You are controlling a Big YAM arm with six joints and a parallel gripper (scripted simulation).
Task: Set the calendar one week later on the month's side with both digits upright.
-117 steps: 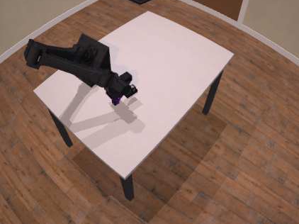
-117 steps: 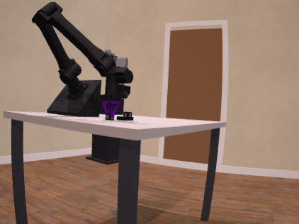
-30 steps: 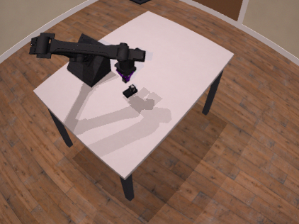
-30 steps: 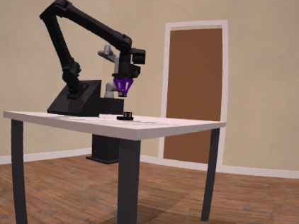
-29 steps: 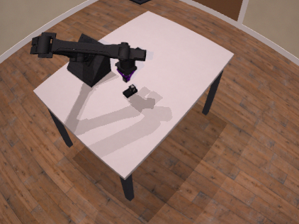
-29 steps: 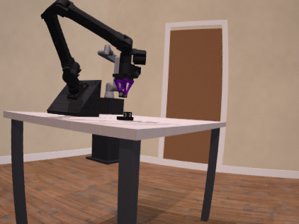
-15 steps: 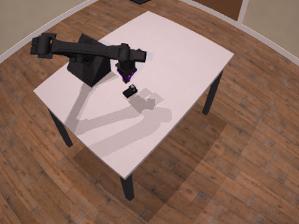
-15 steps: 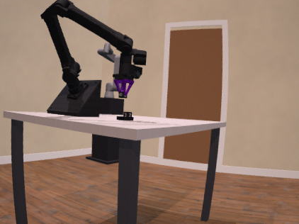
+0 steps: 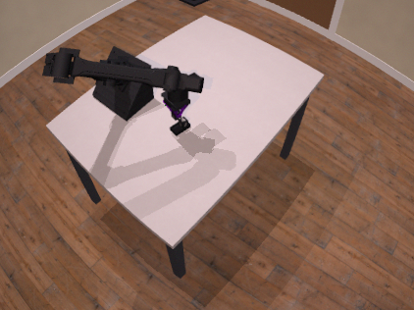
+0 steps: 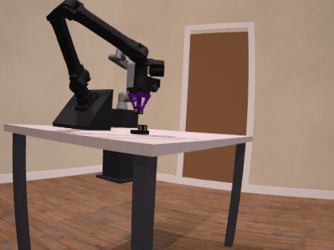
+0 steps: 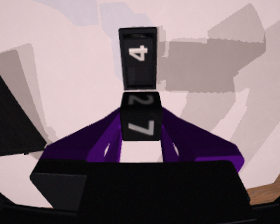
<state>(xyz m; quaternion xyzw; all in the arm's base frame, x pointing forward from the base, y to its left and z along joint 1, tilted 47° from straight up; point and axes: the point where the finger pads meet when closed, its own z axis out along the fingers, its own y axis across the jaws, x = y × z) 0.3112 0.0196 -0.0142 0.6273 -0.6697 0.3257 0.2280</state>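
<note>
My gripper is now 10 cm above the black tray and 2 cm to the right of it. Also, from my hand: black date cube (right at my hand).
</note>
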